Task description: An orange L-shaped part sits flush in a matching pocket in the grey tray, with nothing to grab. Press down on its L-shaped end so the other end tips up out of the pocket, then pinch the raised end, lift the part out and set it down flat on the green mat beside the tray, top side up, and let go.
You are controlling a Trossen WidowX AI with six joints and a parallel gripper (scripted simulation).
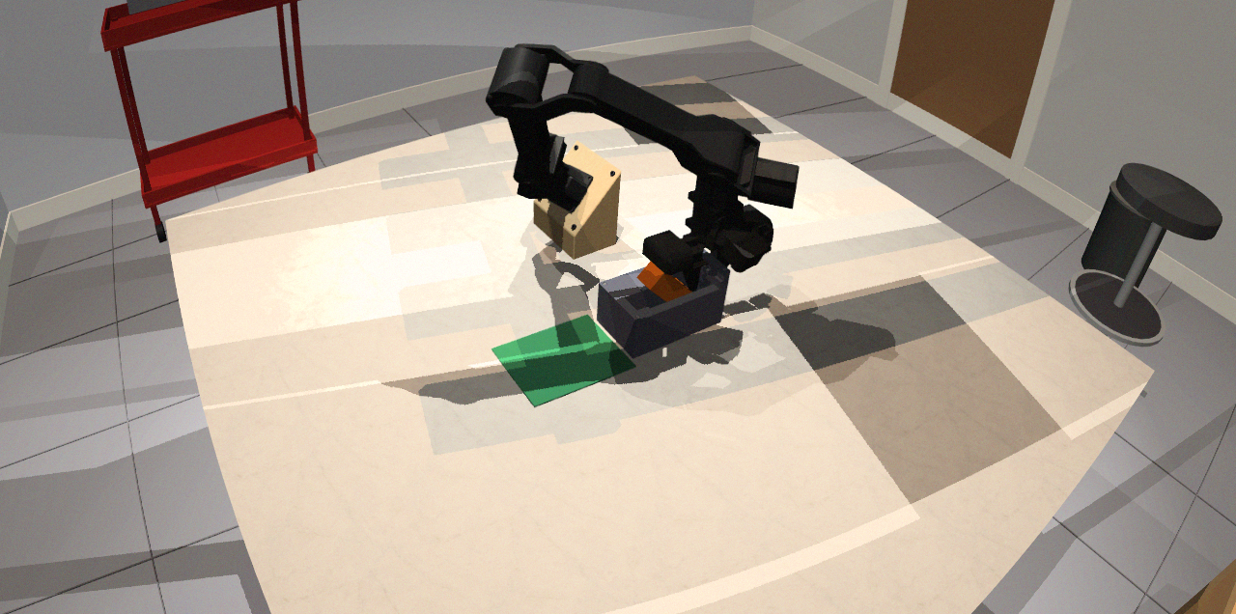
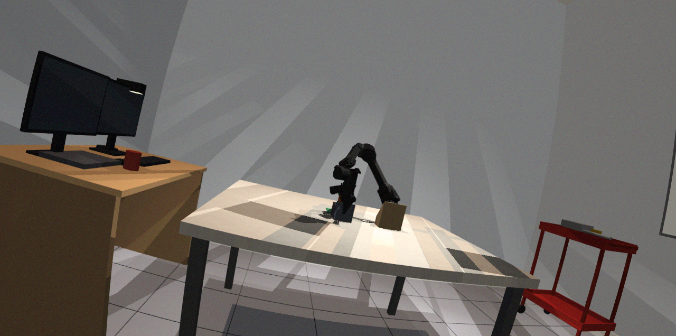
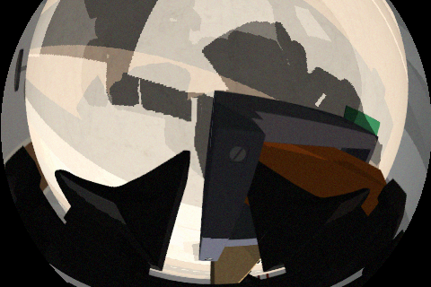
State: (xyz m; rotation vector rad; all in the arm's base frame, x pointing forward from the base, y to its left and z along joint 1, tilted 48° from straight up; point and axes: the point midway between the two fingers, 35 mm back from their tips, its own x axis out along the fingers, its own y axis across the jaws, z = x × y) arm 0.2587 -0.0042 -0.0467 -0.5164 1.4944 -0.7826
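Right now the orange L-shaped part is 10 mm behind my gripper tip, 50 mm to the right of it and 10 mm above it. Round my gripper tip: green mat 30 mm behind, 220 mm to the right, 50 mm below.
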